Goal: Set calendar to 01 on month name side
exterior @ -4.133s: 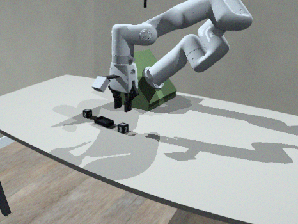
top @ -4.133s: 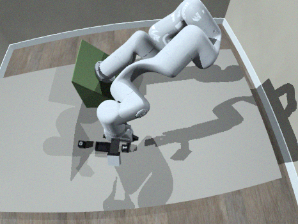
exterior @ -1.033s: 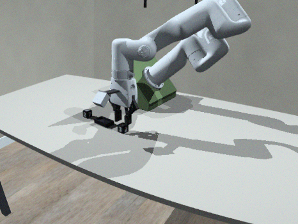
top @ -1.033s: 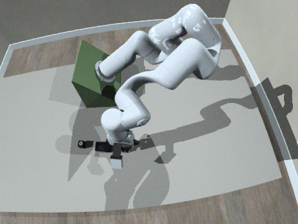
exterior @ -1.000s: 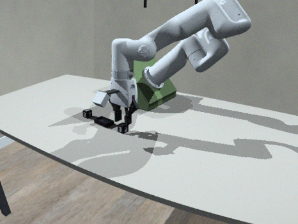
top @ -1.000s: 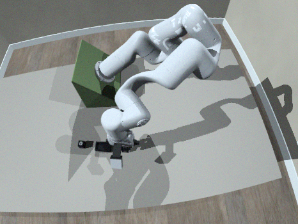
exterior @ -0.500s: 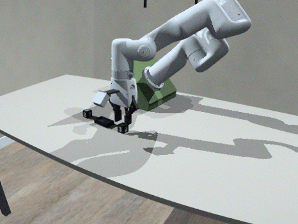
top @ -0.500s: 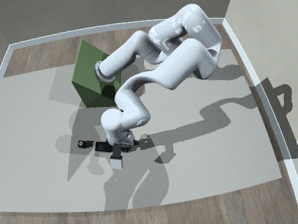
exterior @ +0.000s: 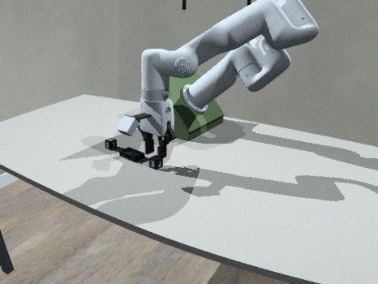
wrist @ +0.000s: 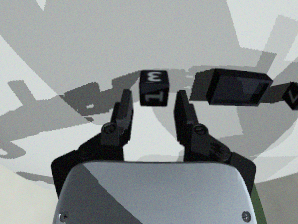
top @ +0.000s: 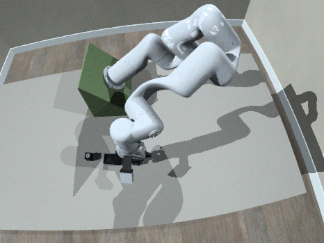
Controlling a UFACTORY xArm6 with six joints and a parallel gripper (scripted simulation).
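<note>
The black tray is 110 mm to the right of my hand, 50 mm below it and 10 mm behind it. Also, from my hand: black cube: 210 mm to the right, 40 mm below, 10 mm behind.
</note>
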